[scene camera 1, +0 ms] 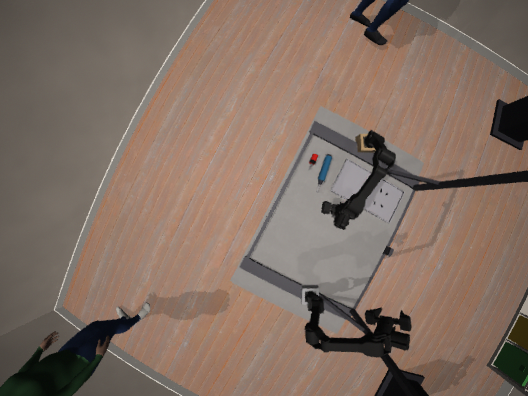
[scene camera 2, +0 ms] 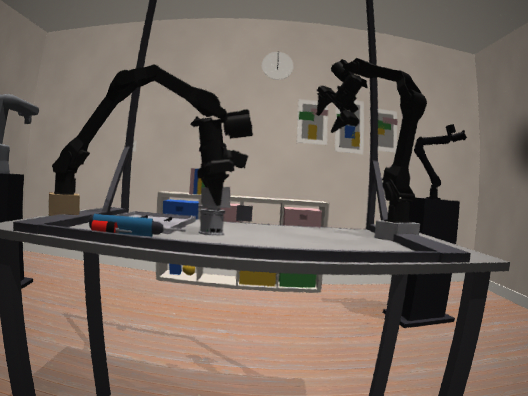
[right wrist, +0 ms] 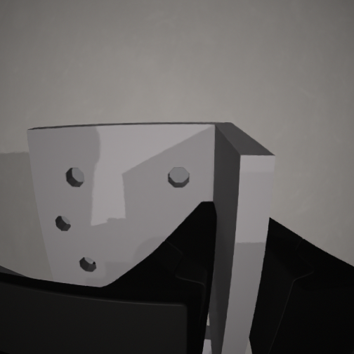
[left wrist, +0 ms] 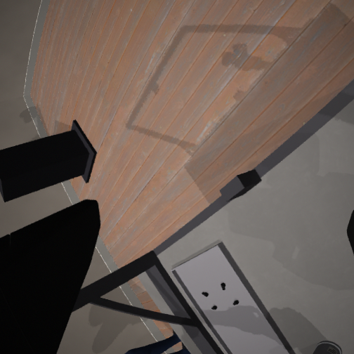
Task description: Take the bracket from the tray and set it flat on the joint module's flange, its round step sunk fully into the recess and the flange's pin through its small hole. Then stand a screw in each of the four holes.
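Places are measured from the left arm's base along level axes (x ahead, y right, z down), in metres.
Pixels of known places: left gripper, fingertip midpoint: [scene camera 1: 391, 309] [scene camera 2: 324, 123]; right gripper, fingertip midpoint: [scene camera 1: 333, 212] [scene camera 2: 218, 205]; left arm's base, origin of the base link: [scene camera 1: 310, 296] [scene camera 2: 398, 222]; right arm's base, origin of the base link: [scene camera 1: 369, 141] [scene camera 2: 63, 193].
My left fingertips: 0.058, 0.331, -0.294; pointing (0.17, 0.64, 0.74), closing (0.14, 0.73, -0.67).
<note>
For each thing: its top centre in the pictures, then the offset to it from my left fingertips, as dx, dy, dz. "*": a spot on its surface instead.
- grey joint module, middle of its top: [scene camera 2: 212, 208] +0.441, -0.178, +0.280
- tray, middle of its top: [scene camera 2: 148, 217] [scene camera 1: 369, 191] +0.562, +0.024, +0.328
- blue screwdriver-like tool, surface spot: [scene camera 2: 130, 225] * +0.679, -0.274, +0.320
- red tool, middle of its top: [scene camera 2: 112, 221] [scene camera 1: 312, 161] +0.732, -0.320, +0.310
- small dark block, middle of its top: [scene camera 2: 244, 205] [scene camera 1: 390, 252] +0.200, +0.146, +0.287
My right gripper [scene camera 2: 216, 202] [right wrist: 221, 213] is shut on the light grey bracket [scene camera 2: 224, 194] [right wrist: 110, 160], gripping its upright wall. The plate's several holes show in the right wrist view. The bracket hangs at the top of the grey joint module [scene camera 2: 212, 222] [left wrist: 328, 348]; whether they touch or the step sits in the recess I cannot tell. The flange and its pin are hidden. My left gripper [scene camera 1: 388, 315] [scene camera 2: 327, 121] [left wrist: 232, 218] is open and empty, high up and away from the module. Several dark screws [scene camera 1: 387, 193] [left wrist: 223, 286] stand in the tray [scene camera 1: 346, 181] [left wrist: 220, 265] [scene camera 2: 186, 223].
A blue screwdriver-like tool [scene camera 1: 325, 169] [scene camera 2: 130, 225] and a red tool [scene camera 1: 313, 159] [scene camera 2: 104, 226] lie left of the tray in scene camera 1. A dark frame [scene camera 1: 280, 281] [scene camera 2: 280, 251] edges the table. A small dark block [scene camera 1: 388, 250] [left wrist: 248, 181] stands on that edge.
</note>
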